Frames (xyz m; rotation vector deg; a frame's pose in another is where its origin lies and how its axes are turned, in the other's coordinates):
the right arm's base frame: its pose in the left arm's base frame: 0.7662 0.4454 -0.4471 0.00 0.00 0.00
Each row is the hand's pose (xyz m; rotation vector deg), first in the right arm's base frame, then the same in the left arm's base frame.
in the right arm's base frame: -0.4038 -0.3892 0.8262 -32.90 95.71 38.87
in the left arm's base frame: 0.3624 0.0562 0.3791 -32.90 95.71 38.87
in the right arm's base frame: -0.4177 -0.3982 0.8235 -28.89 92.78 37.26
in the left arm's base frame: 0.3485 0.0472 0.3764 -28.89 92.78 37.26
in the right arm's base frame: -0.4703 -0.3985 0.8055 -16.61 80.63 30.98
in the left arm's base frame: 0.2959 0.0469 0.3584 -16.61 80.63 30.98
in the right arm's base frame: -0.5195 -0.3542 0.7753 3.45 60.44 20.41
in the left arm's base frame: 0.2467 0.0912 0.3282 3.45 60.44 20.41
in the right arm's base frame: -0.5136 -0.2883 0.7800 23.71 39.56 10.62
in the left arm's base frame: 0.2526 0.1571 0.3329 23.71 39.56 10.62
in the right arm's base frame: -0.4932 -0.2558 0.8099 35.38 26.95 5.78
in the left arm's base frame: 0.2730 0.1896 0.3628 35.38 26.95 5.78
